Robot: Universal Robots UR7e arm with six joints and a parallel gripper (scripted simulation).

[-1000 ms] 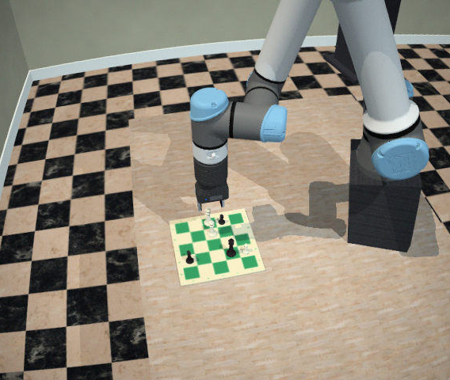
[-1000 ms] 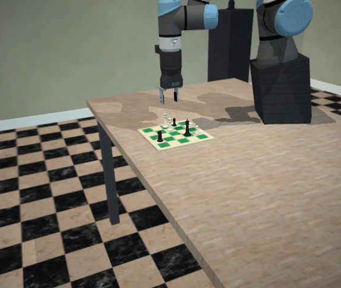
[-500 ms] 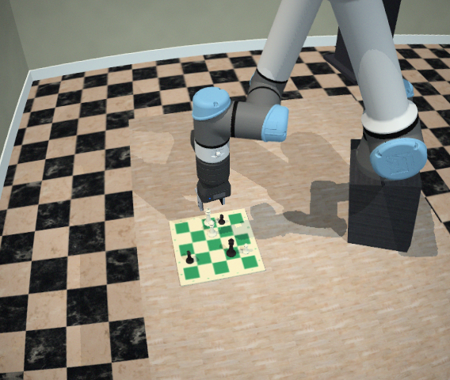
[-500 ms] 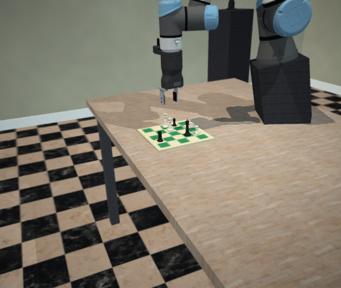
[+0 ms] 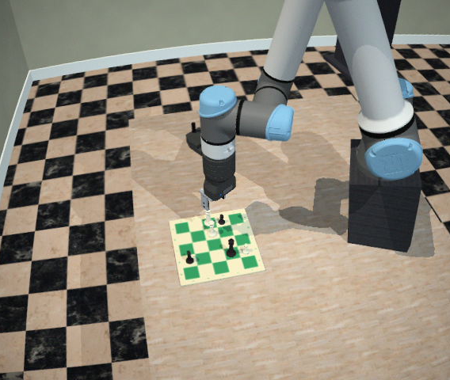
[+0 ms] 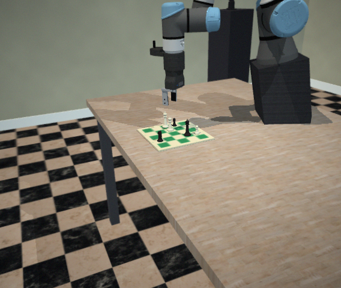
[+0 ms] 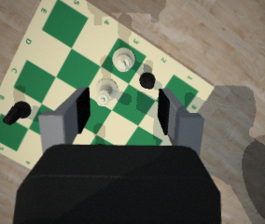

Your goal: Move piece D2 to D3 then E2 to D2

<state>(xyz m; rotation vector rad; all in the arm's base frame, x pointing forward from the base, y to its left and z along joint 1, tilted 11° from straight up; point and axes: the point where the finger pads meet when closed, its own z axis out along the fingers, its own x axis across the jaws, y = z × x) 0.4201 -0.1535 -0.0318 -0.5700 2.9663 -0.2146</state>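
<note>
Now: the tall white piece 1 cm ahead of my hand, 2 cm to the right of it and 9 cm below it. Also, from my hand: black pawn: 2 cm behind, 1 cm to the right, 11 cm below; green-and-cream board: 2 cm ahead, 6 cm to the left, 12 cm below; small white piece: 4 cm behind, 11 cm to the left, 11 cm below.
</note>
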